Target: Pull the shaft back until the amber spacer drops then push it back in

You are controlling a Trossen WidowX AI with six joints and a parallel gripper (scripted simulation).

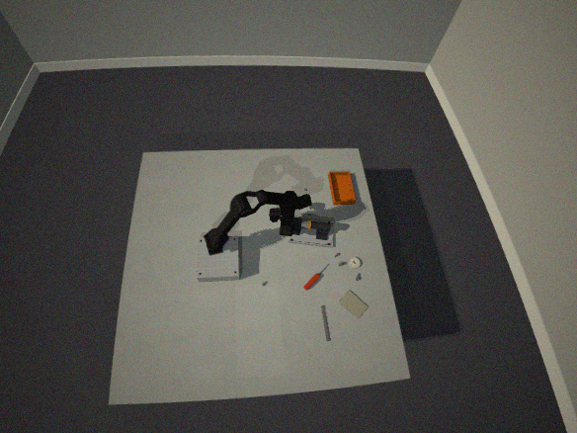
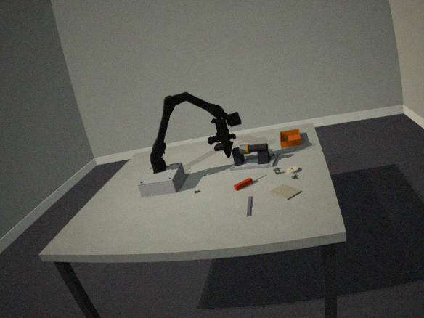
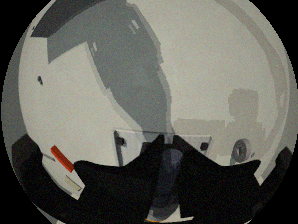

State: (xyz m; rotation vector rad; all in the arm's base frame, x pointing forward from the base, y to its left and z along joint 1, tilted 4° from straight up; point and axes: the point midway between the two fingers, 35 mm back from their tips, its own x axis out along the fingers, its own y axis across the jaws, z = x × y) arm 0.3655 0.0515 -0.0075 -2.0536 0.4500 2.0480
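Now: the shaft 7 cm ahead of my gripper tip, 3 cm to the right of it and 3 cm above it. The rest, counted from my gripper tip: white disc: 29 cm ahead, 27 cm to the right, 4 cm below; amber spacer: 11 cm ahead, 4 cm to the right, 3 cm above; orange bin: 37 cm ahead, 16 cm to the left, 4 cm below.
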